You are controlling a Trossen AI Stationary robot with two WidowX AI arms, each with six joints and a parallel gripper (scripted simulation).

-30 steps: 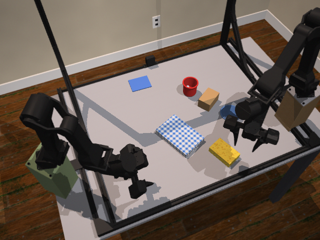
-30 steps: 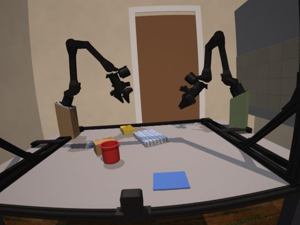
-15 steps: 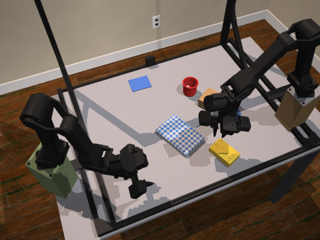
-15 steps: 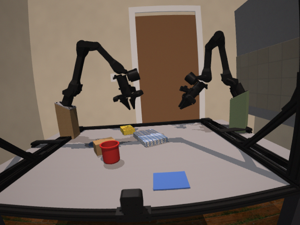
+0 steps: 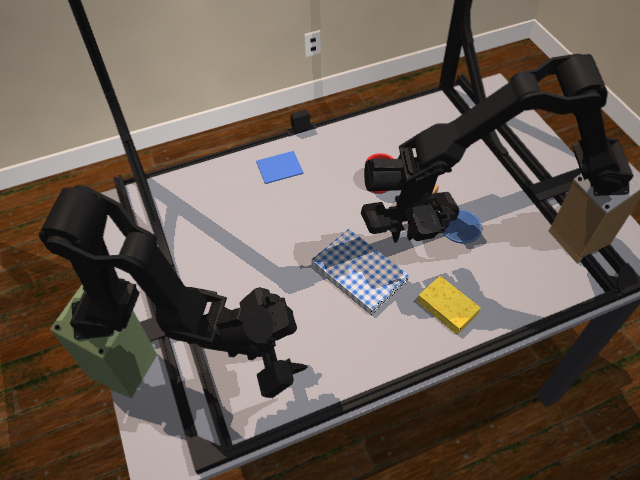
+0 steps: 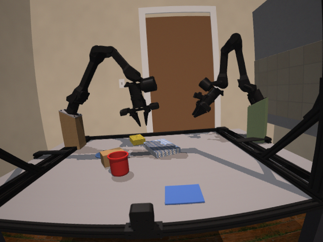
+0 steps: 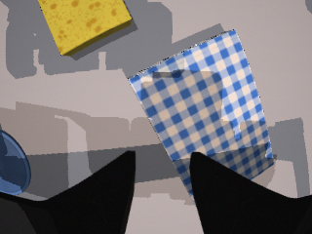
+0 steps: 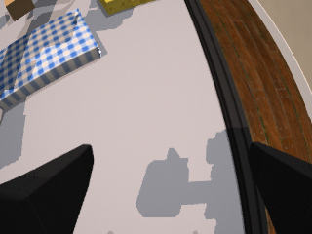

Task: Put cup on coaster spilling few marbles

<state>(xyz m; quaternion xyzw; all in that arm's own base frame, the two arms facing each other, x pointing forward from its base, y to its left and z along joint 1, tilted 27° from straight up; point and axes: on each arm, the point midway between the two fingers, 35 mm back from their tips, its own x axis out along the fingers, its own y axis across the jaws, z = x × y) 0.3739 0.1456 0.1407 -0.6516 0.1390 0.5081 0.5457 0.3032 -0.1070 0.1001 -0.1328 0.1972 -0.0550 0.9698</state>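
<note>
Right now the cup is 25 cm behind my left hand, 5 cm to the left of it and 12 cm below it. The rest, counted from my left hand: brown box: 16 cm behind, 11 cm to the left, 13 cm below; flat blue coaster: 38 cm behind, 17 cm to the right, 15 cm below.
</note>
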